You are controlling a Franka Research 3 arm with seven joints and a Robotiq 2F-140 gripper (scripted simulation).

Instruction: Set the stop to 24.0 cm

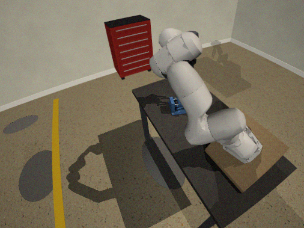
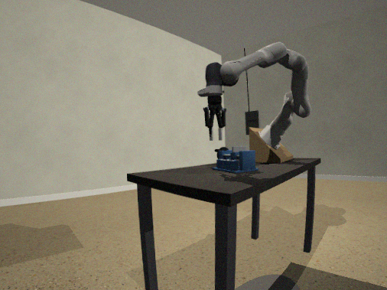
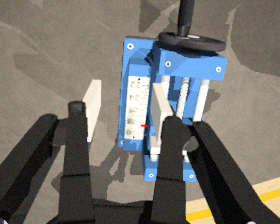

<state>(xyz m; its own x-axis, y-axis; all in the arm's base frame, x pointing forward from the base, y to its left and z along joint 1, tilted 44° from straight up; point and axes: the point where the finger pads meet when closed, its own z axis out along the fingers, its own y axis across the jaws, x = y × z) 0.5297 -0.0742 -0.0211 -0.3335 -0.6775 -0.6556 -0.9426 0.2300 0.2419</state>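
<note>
Right now my hand is 9 cm past the handwheel grip, 9 cm above it and 5 cm to the left of it.
</note>
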